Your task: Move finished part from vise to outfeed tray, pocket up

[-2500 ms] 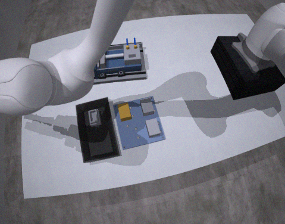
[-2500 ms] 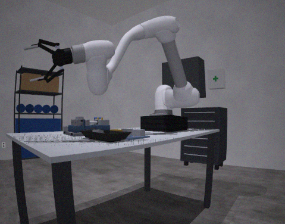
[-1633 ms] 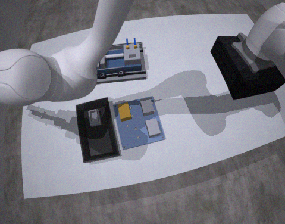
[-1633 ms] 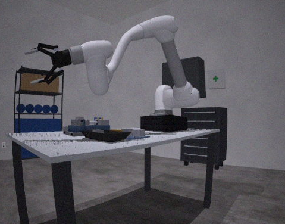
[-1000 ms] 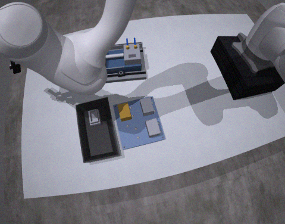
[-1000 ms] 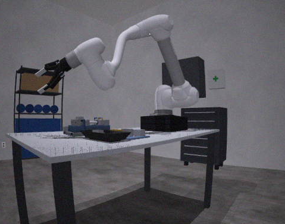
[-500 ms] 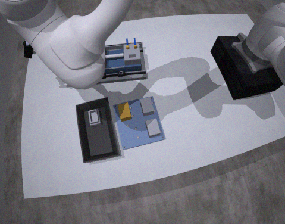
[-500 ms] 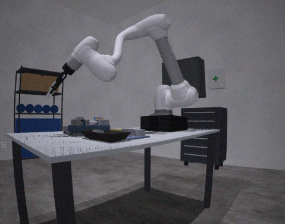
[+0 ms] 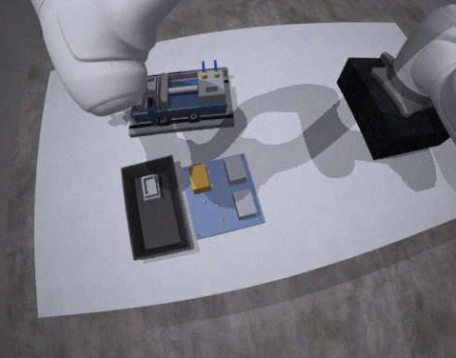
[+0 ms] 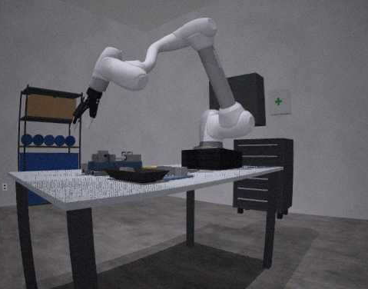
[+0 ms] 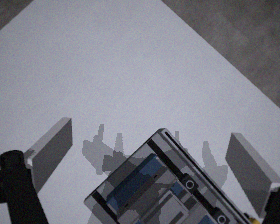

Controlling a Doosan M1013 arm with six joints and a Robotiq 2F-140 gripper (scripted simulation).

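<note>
The vise lies 160 mm behind my hand, 90 mm to the left of it and 190 mm below it. Also, from my hand: blue plate: 170 mm behind, 390 mm to the left, 220 mm below; then yellow block: 130 mm behind, 340 mm to the left, 200 mm below.
</note>
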